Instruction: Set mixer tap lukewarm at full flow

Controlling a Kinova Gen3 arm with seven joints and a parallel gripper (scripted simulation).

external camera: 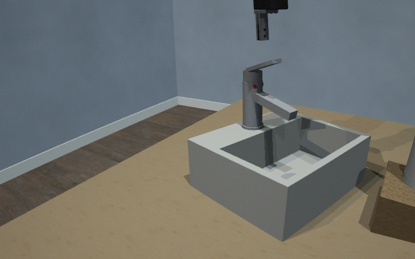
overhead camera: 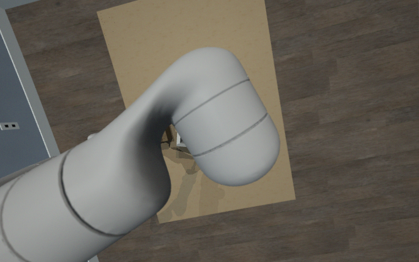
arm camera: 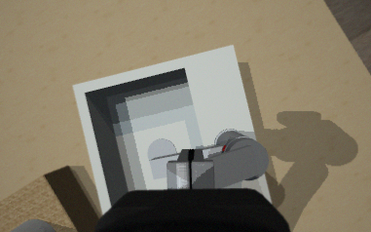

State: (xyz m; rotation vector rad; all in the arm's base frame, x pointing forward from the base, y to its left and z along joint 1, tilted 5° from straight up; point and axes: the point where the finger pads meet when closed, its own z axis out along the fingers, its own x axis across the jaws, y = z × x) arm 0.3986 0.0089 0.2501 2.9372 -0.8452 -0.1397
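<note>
The flat lever is 8 cm below my hand, 3 cm to the right of it and 1 cm ahead of it. The rest, counted from my hand: grey square sink (32 cm below, 7 cm behind); then grey mixer tap (13 cm below, 4 cm to the right, 3 cm ahead).
</note>
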